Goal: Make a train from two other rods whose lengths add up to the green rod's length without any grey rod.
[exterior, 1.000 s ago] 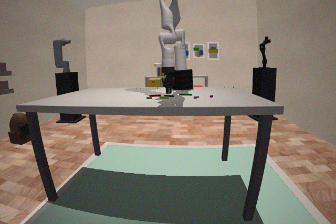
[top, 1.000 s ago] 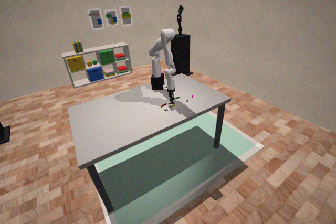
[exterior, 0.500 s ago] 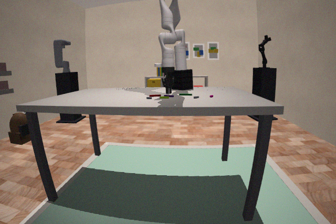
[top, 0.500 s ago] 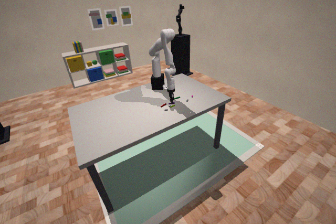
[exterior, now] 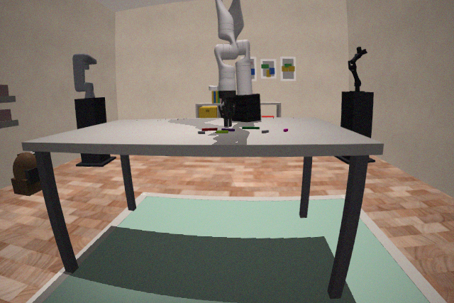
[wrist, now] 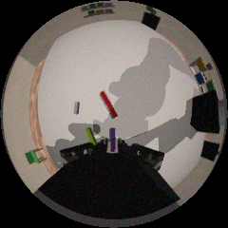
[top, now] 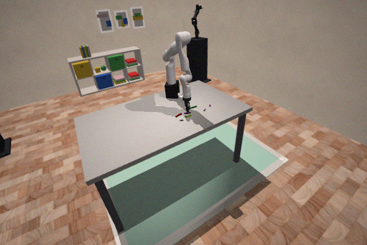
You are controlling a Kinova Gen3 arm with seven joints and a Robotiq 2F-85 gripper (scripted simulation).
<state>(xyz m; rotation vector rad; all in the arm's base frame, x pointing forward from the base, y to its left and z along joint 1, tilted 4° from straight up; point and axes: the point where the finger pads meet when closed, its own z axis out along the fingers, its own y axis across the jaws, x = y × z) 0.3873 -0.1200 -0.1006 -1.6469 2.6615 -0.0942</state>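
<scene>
The purple rod lies 3 cm below my hand. Round my hand: green rod (11 cm to the left, 4 cm behind, 3 cm below); then lime rod (5 cm ahead, 3 cm to the right, 3 cm below); then red rod (8 cm to the right, 3 cm below, 3 cm behind).
</scene>
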